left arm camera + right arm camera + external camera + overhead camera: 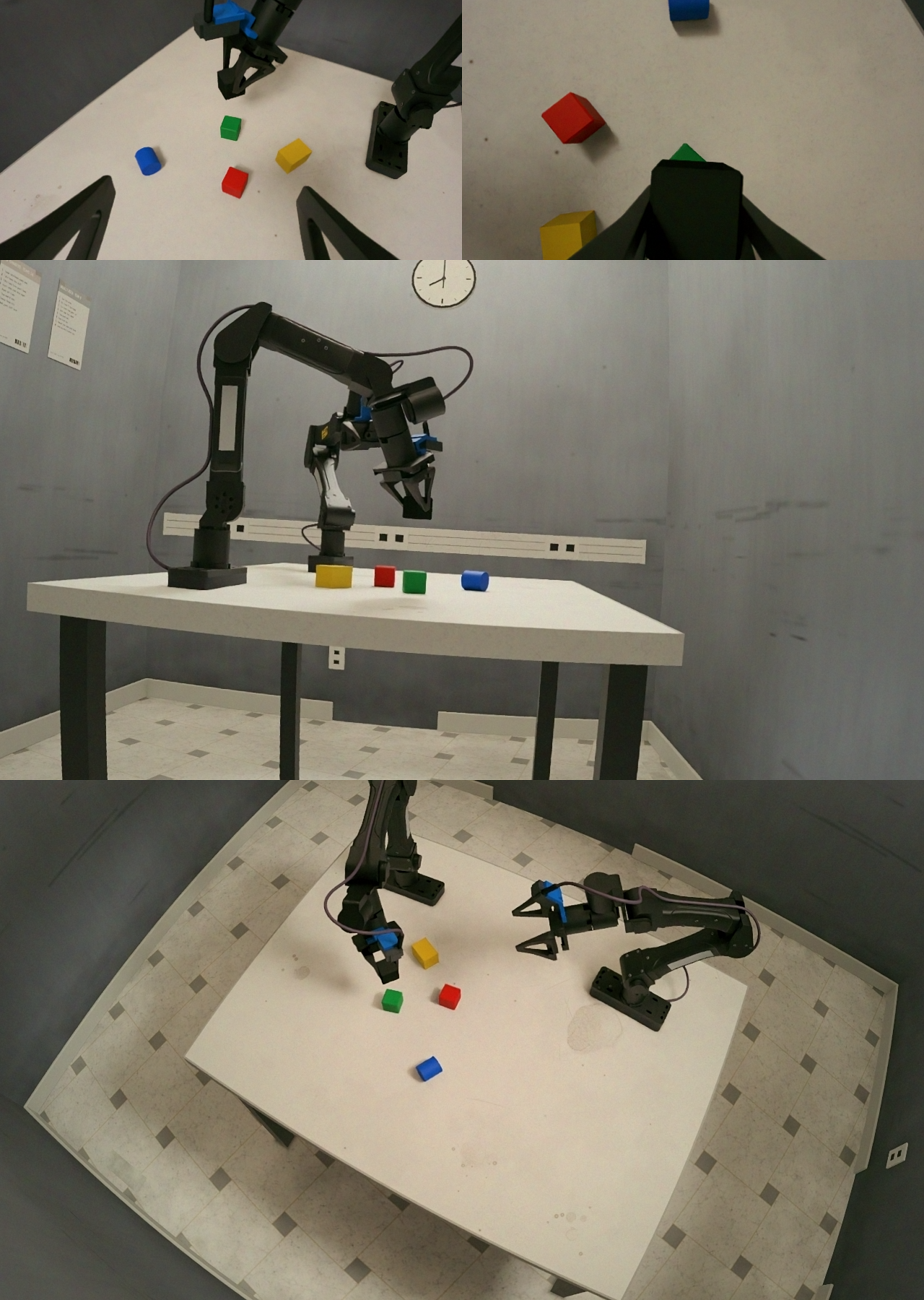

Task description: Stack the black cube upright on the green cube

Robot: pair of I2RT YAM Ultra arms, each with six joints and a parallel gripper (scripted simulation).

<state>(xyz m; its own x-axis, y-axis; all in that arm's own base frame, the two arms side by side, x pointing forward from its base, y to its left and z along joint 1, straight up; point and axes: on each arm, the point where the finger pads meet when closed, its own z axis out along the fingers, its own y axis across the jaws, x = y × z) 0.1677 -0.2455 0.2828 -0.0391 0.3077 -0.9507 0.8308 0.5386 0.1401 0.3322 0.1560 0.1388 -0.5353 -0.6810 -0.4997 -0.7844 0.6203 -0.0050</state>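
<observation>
The green cube lies 14 cm below my right hand. From my right hand the other things lie so: black cube: right at my right hand; red cube: 8 cm behind, 11 cm to the left, 14 cm below; yellow cube: 15 cm behind, 1 cm to the right, 14 cm below.
</observation>
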